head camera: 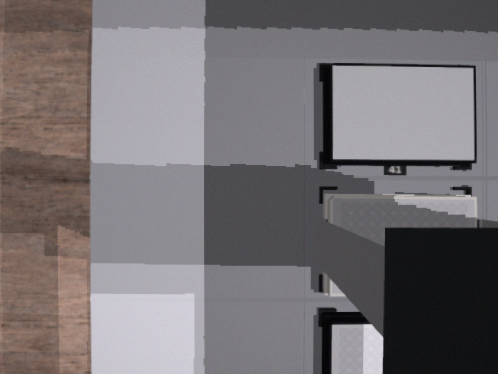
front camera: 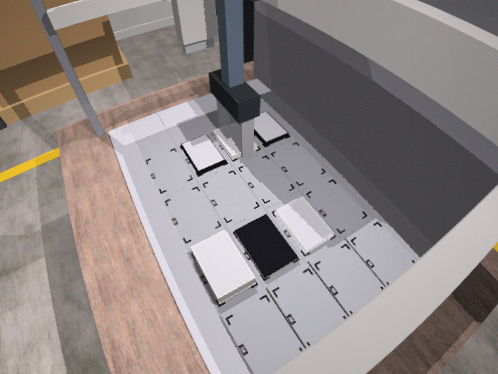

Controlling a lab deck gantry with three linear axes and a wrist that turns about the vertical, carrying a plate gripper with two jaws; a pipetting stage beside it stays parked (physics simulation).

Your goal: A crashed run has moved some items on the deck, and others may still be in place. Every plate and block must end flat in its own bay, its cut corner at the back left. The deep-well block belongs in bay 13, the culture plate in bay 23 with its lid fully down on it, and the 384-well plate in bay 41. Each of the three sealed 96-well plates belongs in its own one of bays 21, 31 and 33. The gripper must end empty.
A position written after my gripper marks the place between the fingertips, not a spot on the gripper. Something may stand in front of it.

my gripper: head camera 396,239; front camera 235,140
384-well plate: head camera; front camera
same spot on 384-well plate: [front camera: 266,128] = [head camera: 417,120]
